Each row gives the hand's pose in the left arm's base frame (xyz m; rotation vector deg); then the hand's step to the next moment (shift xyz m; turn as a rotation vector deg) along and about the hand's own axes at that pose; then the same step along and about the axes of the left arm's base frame.
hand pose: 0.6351 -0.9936 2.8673 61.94 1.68 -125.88
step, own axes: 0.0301 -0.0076 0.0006 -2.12 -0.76 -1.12
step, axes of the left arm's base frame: -0.0176 -0.0113 -0.0229 1.23 2.12 0.57
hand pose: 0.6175 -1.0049 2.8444 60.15 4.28 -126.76
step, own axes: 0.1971 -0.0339 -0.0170 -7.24 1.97 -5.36
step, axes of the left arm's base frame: -0.0967 -0.0774 -0.1579 7.97 4.21 1.93
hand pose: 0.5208 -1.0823 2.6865 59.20 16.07 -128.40
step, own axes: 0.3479 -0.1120 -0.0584 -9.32 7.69 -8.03
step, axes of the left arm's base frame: -0.2034 -0.0511 -0.3050 14.22 1.96 2.11
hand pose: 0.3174 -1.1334 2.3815 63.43 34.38 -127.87
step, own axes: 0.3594 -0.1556 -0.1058 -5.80 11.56 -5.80
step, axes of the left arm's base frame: -0.2211 0.0747 -0.3318 13.79 -3.28 -0.07
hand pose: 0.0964 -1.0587 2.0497 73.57 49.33 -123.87
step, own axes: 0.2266 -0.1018 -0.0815 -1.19 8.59 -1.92
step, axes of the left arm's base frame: -0.1213 0.1099 -0.2038 7.45 -4.42 -1.97
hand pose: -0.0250 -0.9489 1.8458 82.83 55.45 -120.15
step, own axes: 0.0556 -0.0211 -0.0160 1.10 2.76 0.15
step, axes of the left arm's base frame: -0.0249 0.0287 -0.0485 1.35 -1.91 -1.84
